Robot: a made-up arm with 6 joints.
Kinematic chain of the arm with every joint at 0, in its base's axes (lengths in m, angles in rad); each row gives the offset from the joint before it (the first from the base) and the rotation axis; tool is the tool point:
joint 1: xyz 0 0 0.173 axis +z
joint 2: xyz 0 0 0 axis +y
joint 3: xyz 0 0 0.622 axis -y
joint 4: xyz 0 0 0 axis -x
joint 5: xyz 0.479 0 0 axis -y
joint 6: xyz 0 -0.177 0 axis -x
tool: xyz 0 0 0
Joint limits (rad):
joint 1: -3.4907..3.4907
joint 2: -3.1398..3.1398
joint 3: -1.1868..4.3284
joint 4: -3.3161..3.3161
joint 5: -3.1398..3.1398
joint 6: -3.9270..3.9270
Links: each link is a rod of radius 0.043 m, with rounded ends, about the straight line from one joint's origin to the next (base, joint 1, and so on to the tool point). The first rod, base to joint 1, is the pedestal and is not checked.
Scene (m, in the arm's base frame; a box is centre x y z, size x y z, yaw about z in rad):
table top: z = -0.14
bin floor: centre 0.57 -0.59 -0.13 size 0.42 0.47 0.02 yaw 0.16
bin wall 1: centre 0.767 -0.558 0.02 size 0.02 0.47 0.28 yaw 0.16
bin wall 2: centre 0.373 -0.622 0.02 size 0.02 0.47 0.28 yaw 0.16
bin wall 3: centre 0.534 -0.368 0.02 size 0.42 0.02 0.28 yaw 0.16
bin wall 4: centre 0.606 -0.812 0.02 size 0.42 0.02 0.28 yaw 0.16
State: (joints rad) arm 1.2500 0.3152 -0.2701 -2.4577 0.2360 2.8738
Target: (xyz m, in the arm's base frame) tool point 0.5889 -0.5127 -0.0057
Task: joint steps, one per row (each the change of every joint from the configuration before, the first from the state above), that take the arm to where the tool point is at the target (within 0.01 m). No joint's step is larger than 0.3 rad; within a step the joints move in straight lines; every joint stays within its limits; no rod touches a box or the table.
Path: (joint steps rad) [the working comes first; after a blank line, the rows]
Joints at the target: -0.8365 1.1145 0.2942 -2.1282 0.2360 2.8738
Straight joint move there: touches bin wall 1, bin wall 3.

1: -0.2984 0.0479 0.0813 0.0455 0.0000 0.0000
2: -0.2983 0.0478 0.0813 0.0456 0.0000 0.0000
3: -0.2984 0.0479 0.0813 0.0455 0.0000 0.0000
4: -0.2984 0.0479 0.0813 0.0456 0.0000 0.0000
5: -0.2984 0.0478 0.0813 0.0455 0.0000 0.0000
6: -0.2983 0.0479 0.0813 0.0455 0.0000 0.0000
7: -0.2984 0.0479 0.0813 0.0456 0.0000 0.0000
8: 0.0010 0.2321 -0.0024 0.0054 0.0000 0.0000
9: 0.0011 0.2321 -0.0024 0.0053 0.0000 0.0000

